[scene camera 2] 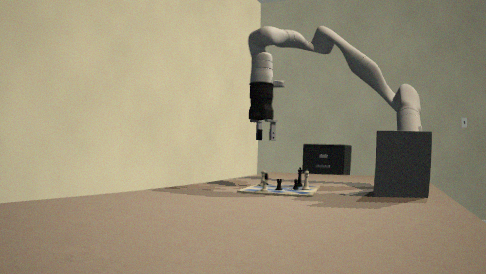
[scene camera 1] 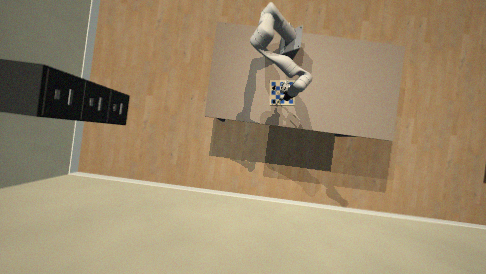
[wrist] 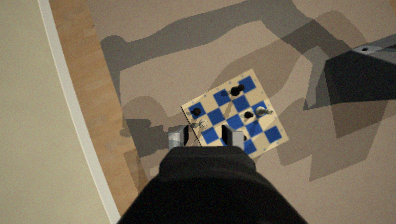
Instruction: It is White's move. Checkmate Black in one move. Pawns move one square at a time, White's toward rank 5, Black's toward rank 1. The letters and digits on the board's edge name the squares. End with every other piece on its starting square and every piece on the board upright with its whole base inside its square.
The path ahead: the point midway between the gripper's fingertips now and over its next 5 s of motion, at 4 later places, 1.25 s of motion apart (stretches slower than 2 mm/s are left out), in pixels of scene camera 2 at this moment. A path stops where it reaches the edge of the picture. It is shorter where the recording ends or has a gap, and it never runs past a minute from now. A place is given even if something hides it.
My gripper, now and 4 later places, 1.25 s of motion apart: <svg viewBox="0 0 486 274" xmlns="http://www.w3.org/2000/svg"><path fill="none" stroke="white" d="M265 140L271 145L271 151L264 151L263 154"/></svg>
